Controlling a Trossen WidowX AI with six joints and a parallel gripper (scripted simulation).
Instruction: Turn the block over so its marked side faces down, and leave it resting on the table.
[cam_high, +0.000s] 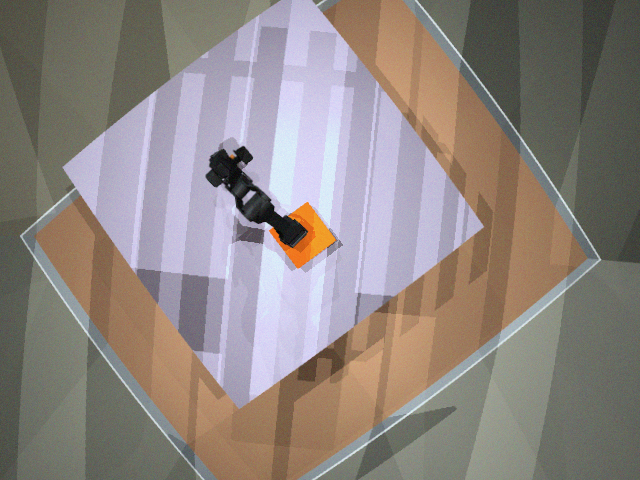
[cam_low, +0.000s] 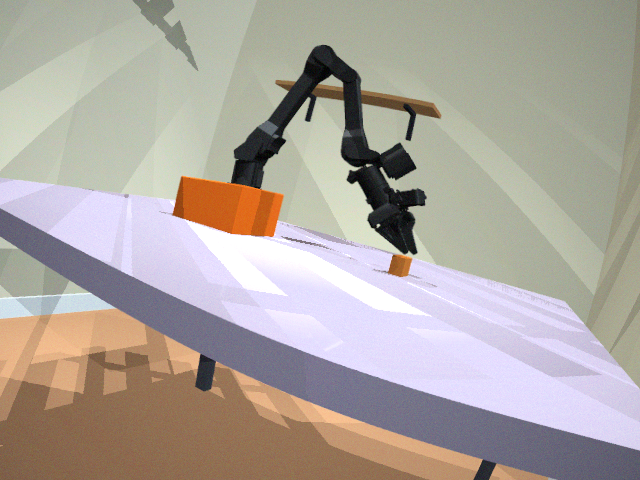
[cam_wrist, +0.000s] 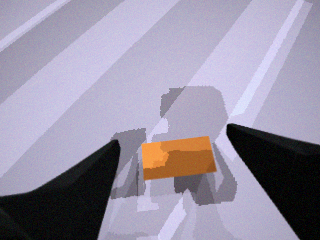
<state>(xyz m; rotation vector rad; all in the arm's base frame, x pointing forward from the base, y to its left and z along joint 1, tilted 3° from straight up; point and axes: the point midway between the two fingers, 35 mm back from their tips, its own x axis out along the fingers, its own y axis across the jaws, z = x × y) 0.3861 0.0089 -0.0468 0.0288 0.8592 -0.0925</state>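
Right now the orange block is 20 mm behind my gripper tip and 30 mm below it.
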